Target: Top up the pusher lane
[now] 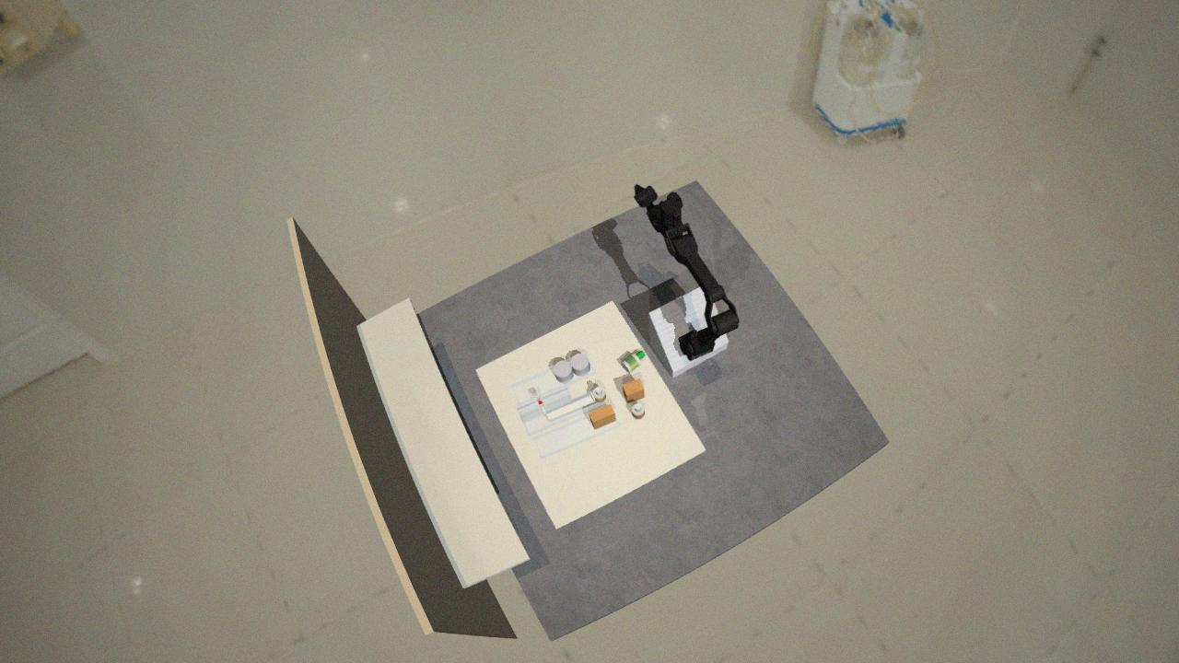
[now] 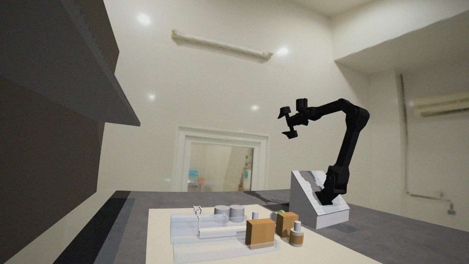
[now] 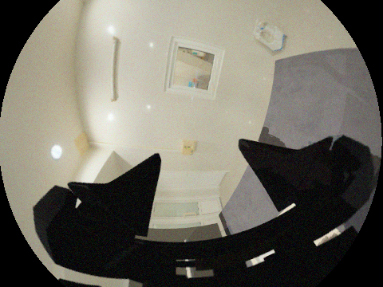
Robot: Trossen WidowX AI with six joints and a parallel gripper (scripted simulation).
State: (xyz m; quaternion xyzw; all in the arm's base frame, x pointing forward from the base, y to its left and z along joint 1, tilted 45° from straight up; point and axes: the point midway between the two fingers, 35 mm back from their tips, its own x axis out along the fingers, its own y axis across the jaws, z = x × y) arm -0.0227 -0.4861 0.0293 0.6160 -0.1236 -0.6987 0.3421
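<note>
Now: gripper tip 430 mm above the green-banded jar, 290 mm to the right of it and 200 mm short of it. Also, from my gripper tip: pusher plate (470 mm ahead, 410 mm below, 320 mm to the left); clear pusher lane (510 mm ahead, 440 mm below, 320 mm to the left); shelf (870 mm ahead, 380 mm to the left, 90 mm below).
</note>
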